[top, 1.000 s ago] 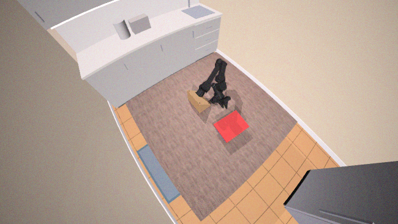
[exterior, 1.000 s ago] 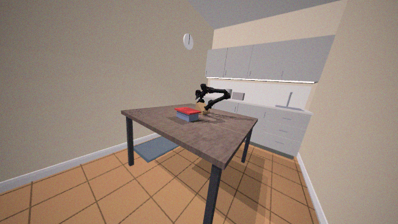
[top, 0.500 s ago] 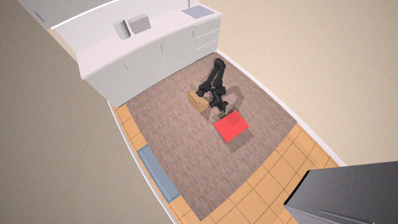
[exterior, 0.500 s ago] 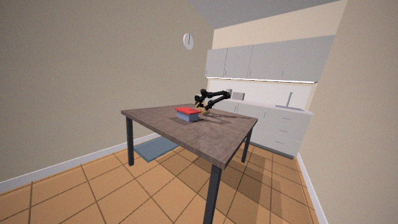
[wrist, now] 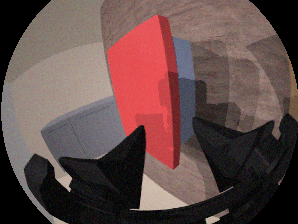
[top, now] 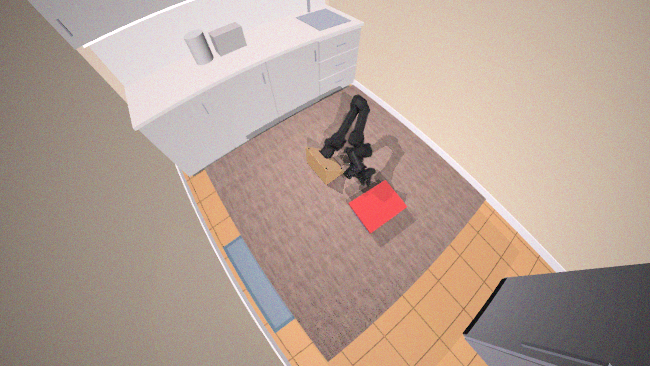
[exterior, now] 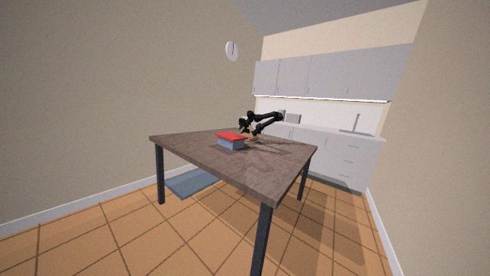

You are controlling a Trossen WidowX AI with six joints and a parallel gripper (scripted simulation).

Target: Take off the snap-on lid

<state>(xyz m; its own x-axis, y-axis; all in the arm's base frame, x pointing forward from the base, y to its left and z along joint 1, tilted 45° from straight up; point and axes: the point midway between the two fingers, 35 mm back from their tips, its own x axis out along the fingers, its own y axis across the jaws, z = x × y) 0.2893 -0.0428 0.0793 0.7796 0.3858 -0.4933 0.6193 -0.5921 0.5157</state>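
The red lid lies 110 mm ahead of my gripper tip, 30 mm below it and 10 mm to the right of it. Also, from my gripper tip: blue storage box (110 mm ahead, 80 mm below, 10 mm to the right).
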